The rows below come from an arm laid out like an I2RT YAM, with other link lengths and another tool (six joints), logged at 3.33 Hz.
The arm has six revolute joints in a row. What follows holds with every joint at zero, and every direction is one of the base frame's. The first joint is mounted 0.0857 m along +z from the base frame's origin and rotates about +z. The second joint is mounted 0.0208 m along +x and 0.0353 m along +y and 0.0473 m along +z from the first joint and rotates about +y. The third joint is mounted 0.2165 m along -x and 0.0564 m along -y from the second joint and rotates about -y. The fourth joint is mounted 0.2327 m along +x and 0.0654 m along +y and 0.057 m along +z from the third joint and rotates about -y. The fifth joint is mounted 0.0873 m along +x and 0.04 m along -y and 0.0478 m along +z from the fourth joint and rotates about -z. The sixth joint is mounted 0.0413 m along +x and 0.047 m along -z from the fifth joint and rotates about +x. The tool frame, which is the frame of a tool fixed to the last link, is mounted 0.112 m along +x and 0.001 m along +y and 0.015 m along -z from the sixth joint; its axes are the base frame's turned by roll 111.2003, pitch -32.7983 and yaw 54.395 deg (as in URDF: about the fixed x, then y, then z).
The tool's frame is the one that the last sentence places.
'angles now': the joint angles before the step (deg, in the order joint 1, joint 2, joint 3, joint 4, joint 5, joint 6). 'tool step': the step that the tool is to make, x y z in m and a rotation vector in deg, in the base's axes. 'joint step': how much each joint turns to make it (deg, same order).
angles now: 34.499 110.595 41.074 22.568 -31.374 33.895
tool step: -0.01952 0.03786 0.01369 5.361 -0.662 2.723
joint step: 6.143 1.278 -0.349 8.570 -0.168 6.026
